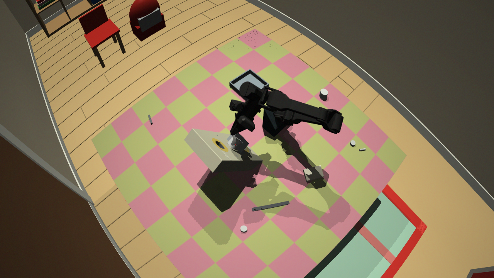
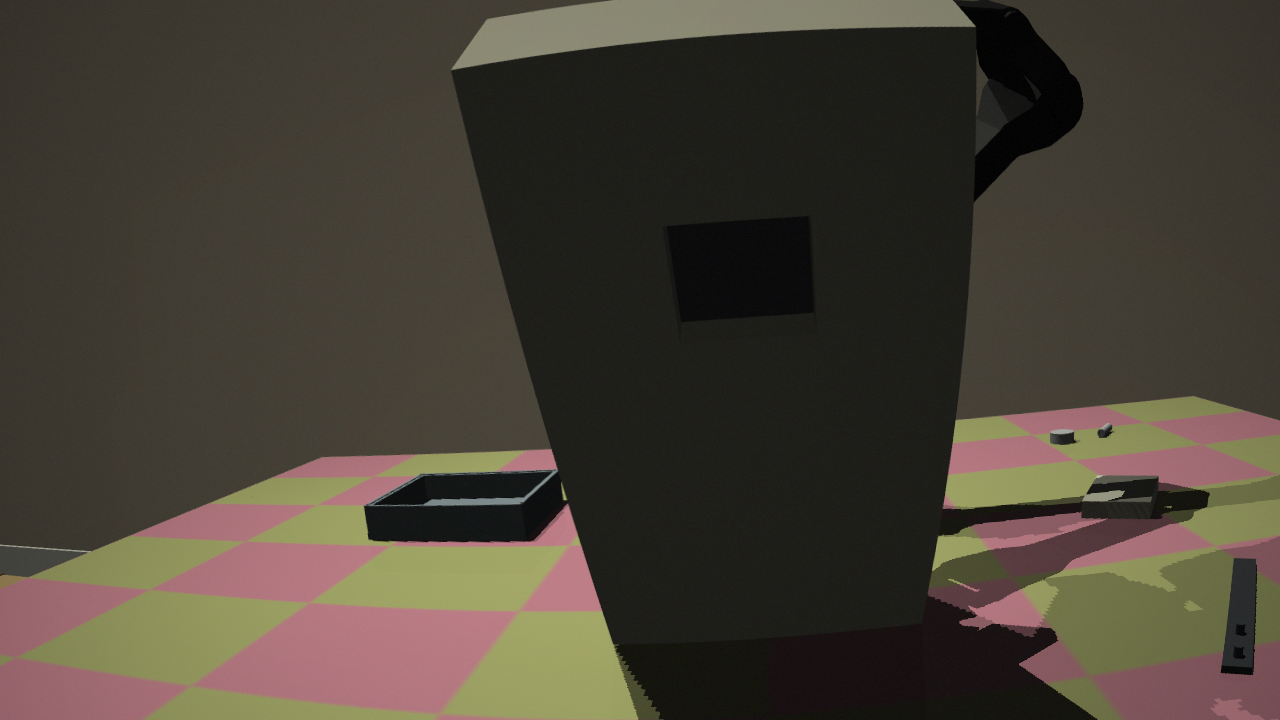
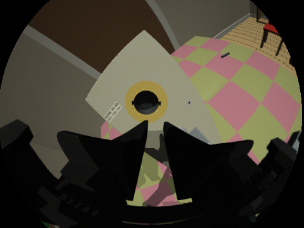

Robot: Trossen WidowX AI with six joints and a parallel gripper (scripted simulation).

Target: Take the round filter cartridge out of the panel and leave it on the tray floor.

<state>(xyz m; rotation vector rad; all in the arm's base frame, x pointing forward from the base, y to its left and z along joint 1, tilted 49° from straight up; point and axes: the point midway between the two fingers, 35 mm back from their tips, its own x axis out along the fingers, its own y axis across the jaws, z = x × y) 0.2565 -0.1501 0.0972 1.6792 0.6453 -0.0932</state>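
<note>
Right now my gripper tip is 8 cm above the round grey filter cartridge and 2 cm past it. The rest, counted from my gripper tip: olive service panel 10 cm below, 3 cm ahead; then cream block 32 cm to the left, 25 cm below, 21 cm behind; then grey tray 38 cm behind, 25 cm to the right, 24 cm below.
</note>
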